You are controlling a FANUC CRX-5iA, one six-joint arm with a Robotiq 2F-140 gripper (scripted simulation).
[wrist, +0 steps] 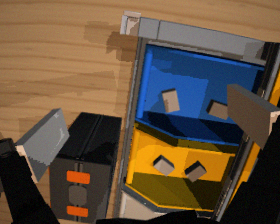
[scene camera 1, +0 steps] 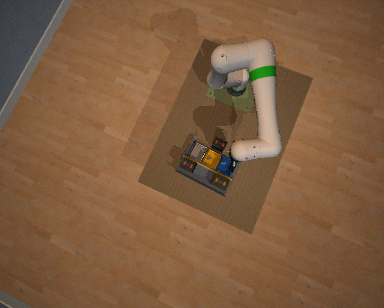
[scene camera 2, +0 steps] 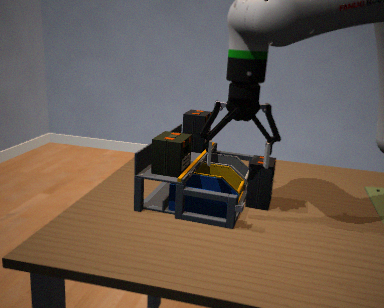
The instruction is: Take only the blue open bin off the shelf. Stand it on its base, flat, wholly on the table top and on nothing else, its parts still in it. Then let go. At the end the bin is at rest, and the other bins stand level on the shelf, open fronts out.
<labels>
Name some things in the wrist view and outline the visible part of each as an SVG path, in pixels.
The gripper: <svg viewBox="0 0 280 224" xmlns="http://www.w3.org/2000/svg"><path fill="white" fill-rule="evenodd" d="M62 108L52 109L15 144L12 138L0 140L0 197L1 192L5 192L13 219L11 224L60 224L50 206L44 201L35 183L39 182L69 138ZM280 108L238 84L227 85L227 115L262 149L262 152L248 181L243 181L240 184L219 222L209 218L197 217L196 210L193 209L170 212L149 220L127 218L98 219L96 224L280 224Z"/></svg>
A blue open bin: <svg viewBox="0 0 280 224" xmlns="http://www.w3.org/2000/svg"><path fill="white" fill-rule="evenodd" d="M146 43L135 120L174 138L239 146L244 131L229 116L225 120L208 114L206 109L211 99L227 104L227 84L237 83L256 94L265 66L236 59L231 61L231 58L225 60L225 58ZM175 88L180 110L166 113L161 91Z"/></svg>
A yellow open bin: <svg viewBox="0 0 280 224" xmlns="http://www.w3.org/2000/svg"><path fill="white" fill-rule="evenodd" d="M135 120L125 185L158 207L213 212L238 146L173 138ZM199 161L205 167L207 173L192 182L186 177L184 170L196 161ZM160 154L171 161L175 167L175 170L167 177L153 167L153 161Z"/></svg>
</labels>
